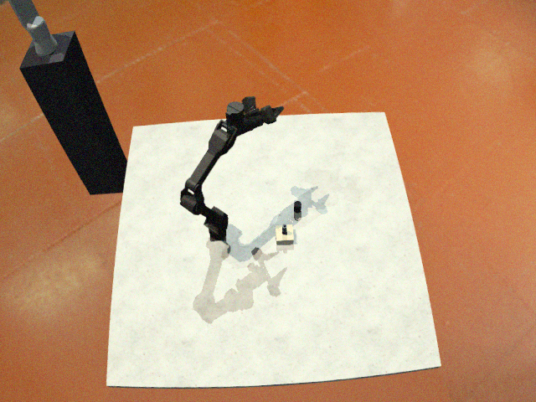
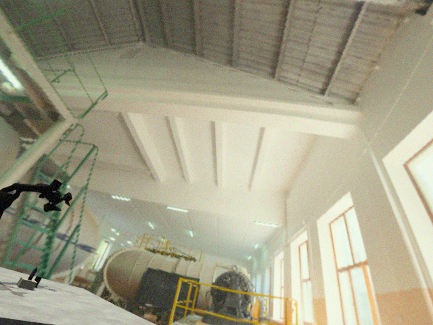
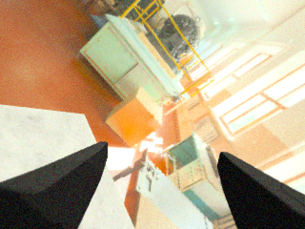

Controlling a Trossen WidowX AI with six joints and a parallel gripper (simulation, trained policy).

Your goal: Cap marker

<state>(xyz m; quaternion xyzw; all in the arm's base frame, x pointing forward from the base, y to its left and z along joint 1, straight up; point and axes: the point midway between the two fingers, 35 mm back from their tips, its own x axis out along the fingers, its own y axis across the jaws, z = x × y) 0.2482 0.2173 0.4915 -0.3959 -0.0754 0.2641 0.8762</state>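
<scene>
Right now the dark cap is 46 cm below my gripper tip, 14 cm to the right of it and 7 cm ahead of it. The rest, counted from my gripper tip: holder block (47 cm below, 27 cm to the right).
</scene>
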